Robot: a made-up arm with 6 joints.
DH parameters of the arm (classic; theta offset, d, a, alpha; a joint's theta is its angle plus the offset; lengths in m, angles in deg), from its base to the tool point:
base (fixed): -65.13 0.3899 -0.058 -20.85
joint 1: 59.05 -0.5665 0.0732 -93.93
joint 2: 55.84 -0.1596 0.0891 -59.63
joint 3: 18 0.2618 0.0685 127.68
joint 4: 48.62 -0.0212 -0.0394 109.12
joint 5: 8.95 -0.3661 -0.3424 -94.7
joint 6: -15.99 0.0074 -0.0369 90
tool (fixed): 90 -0.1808 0 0
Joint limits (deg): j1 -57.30..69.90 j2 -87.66..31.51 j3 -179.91..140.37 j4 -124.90..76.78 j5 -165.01..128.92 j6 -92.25..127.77
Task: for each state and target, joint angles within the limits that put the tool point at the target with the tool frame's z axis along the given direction. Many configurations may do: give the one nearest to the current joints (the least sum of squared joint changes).
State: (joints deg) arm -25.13 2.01 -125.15 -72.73 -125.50 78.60
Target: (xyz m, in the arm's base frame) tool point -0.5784 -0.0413 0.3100 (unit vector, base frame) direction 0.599 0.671 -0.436
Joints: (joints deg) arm -48.06 26.18 -157.07 -92.48 -84.39 113.98
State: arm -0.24 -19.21 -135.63 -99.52 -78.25 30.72
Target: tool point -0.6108 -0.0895 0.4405 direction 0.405 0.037 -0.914
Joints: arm 27.83 18.64 -141.14 -124.01 -28.43 66.95
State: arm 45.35 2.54 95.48 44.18 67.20 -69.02
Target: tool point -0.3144 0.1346 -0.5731 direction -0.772 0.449 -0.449
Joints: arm 13.77 -18.99 79.39 3.38 108.70 -92.25
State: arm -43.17 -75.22 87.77 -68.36 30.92 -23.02
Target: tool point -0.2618 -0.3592 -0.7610 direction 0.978 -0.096 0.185
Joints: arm -57.30 -25.85 101.34 -45.49 -10.20 -53.47
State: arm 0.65 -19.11 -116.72 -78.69 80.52 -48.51
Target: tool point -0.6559 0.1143 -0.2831 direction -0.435 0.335 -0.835
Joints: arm 26.06 -32.20 -134.61 -102.36 53.53 -71.35
